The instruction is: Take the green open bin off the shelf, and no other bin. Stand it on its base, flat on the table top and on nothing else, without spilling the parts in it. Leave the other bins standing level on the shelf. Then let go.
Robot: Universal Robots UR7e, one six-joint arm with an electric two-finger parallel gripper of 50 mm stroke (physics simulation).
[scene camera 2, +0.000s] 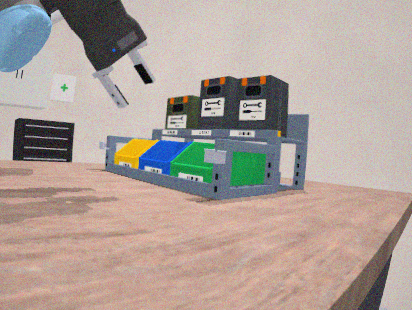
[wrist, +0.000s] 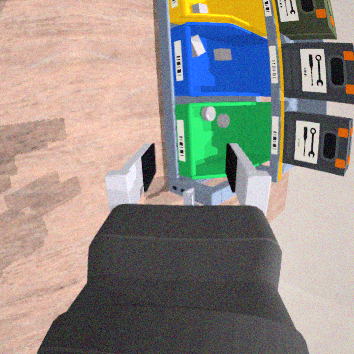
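Note:
The green open bin sits in the near end of the lower tier of the grey shelf, beside the blue bin. In the wrist view a white round part and a grey round part lie in it. My gripper is open and empty, tilted, and above the bins in the scene view. In the wrist view one finger appears over the green bin and the other outside the shelf's front rail. The gap between fingertips and bin is hard to judge.
The yellow bin sits beyond the blue one. Two dark grey cases and an olive case stand on the upper tier. The wooden table has its edge at the right of the scene view.

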